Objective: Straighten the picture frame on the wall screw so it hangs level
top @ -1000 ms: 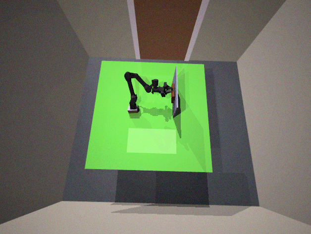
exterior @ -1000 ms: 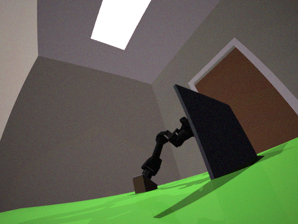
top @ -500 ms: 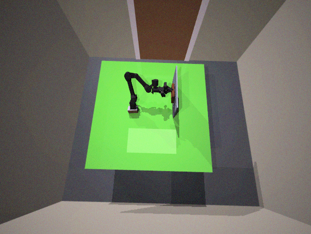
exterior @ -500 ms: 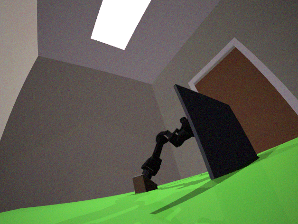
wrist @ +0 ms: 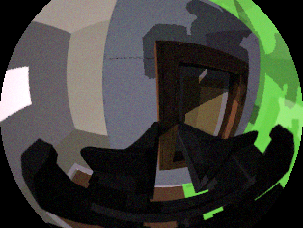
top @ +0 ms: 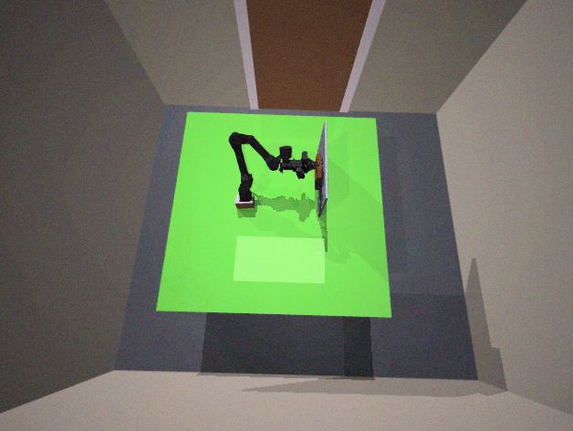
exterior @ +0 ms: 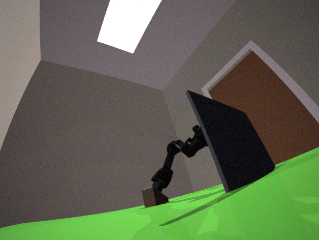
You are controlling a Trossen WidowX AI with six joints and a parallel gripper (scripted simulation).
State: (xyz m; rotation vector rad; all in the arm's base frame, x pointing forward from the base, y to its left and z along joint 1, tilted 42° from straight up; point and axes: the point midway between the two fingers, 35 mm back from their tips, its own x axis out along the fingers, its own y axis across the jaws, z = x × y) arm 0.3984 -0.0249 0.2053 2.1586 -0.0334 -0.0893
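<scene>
My gripper tip is 1 cm short of the brown picture frame, 1 cm to the left of it and 5 cm above it. Also, from my gripper tip: grey wall panel 2 cm ahead, 7 cm below.
</scene>
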